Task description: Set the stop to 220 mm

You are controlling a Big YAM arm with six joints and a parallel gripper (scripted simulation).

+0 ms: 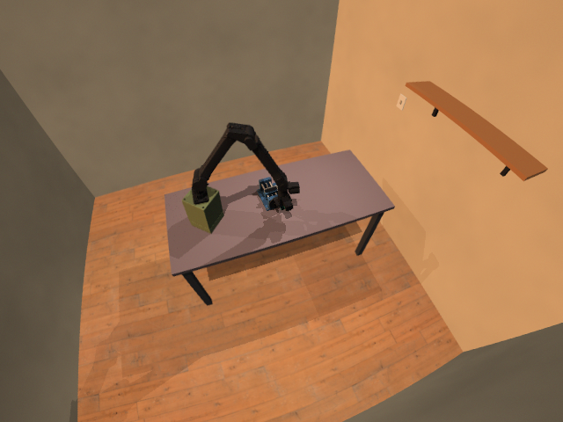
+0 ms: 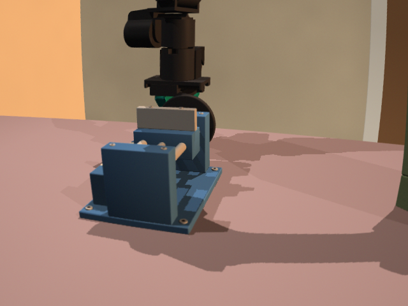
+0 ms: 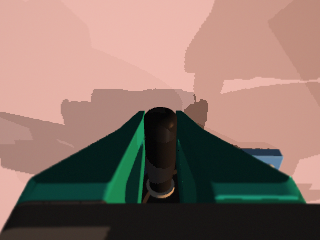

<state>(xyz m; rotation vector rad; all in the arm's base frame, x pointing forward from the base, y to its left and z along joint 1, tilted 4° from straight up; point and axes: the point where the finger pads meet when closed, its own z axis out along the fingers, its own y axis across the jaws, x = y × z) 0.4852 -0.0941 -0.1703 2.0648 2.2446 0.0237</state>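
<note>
Right now my hand is 10 mm to the right of the black crank handle. The rest, counted from my hand: grey stop plate (30 mm behind, 140 mm to the left, 40 mm above).
</note>
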